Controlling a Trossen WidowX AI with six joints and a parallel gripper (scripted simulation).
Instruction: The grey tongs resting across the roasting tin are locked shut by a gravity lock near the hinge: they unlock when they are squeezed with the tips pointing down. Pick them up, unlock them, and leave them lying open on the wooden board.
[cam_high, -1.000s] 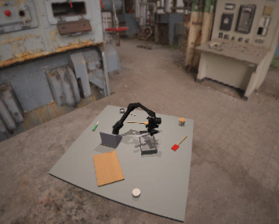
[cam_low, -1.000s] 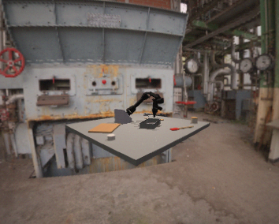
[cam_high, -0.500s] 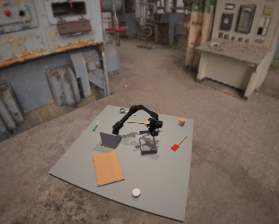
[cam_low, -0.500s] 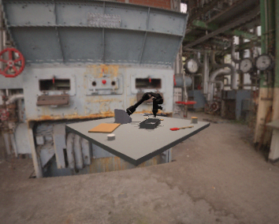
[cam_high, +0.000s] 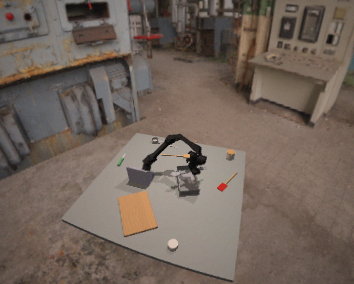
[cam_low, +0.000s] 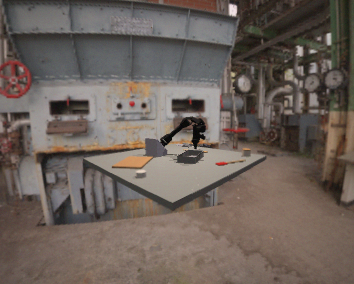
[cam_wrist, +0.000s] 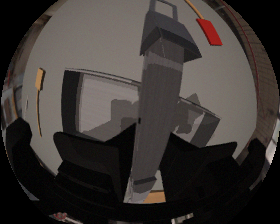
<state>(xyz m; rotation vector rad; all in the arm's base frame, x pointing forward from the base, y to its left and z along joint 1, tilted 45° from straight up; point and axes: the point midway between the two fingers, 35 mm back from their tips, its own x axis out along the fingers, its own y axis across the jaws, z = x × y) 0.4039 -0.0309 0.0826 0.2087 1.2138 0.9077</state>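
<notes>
The grey roasting tin is 7 cm below my gripper tip, 4 cm behind it and 1 cm to the right of it. From my gripper tip the other things lie so: grey tongs (4 cm above, 1 cm to the right, 1 cm behind); red spatula (30 cm ahead, 9 cm below, 4 cm to the left); jar (41 cm to the left, 33 cm ahead, 6 cm below).
</notes>
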